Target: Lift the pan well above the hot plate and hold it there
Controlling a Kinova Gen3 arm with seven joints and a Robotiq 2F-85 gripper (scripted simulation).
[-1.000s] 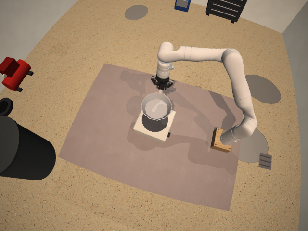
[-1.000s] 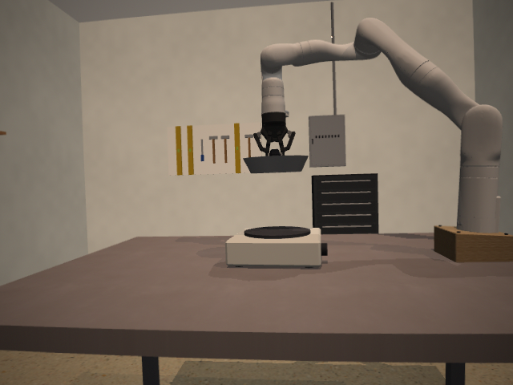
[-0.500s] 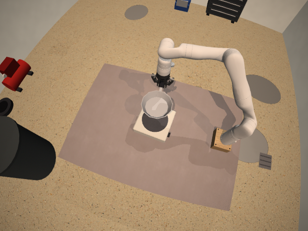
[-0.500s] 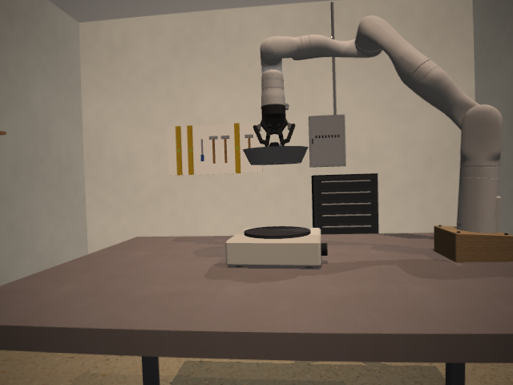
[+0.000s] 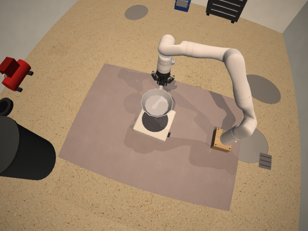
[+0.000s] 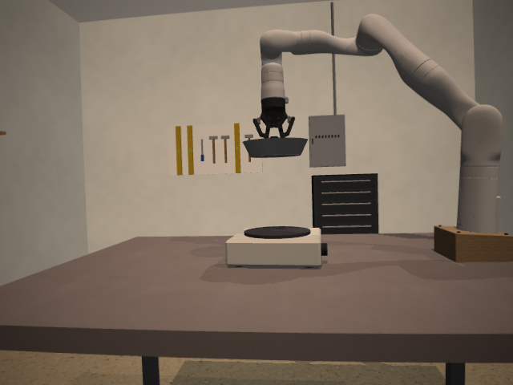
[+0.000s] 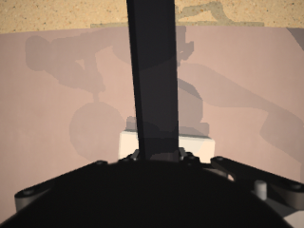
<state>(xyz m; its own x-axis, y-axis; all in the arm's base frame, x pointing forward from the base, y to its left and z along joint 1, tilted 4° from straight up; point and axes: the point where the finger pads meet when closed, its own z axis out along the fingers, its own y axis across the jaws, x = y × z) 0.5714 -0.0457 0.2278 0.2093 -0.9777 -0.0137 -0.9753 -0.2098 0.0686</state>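
Right now my hand is 10 mm past the grey pan, 70 mm to the right of it and 20 mm above it. Round my hand: hot plate: 50 mm behind, 130 mm to the left, 290 mm below.
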